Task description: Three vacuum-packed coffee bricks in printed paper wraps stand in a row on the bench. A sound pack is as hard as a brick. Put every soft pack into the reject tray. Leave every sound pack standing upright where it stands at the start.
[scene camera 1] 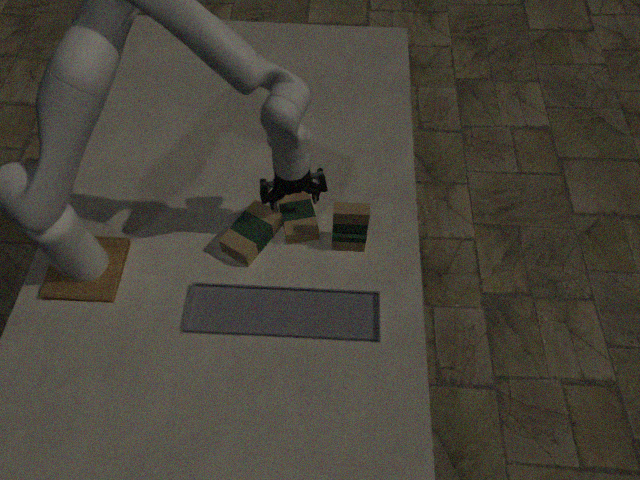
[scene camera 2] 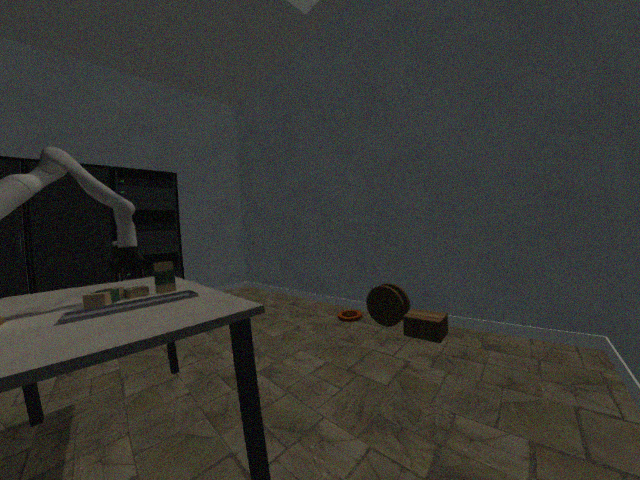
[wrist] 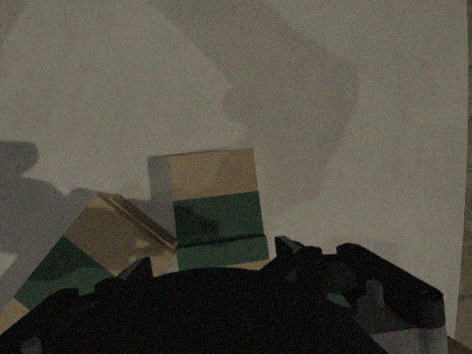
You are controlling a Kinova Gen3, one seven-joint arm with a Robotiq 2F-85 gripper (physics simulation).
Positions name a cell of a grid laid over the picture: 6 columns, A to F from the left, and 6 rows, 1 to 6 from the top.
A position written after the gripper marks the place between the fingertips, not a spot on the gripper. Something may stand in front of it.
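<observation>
The gripper (scene camera 1: C3) appears in the wrist view as well (wrist: C5). With it in the scene are a coffee pack (scene camera 1: C3), a coffee pack (wrist: C4) and a coffee pack (scene camera 1: D3).
</observation>
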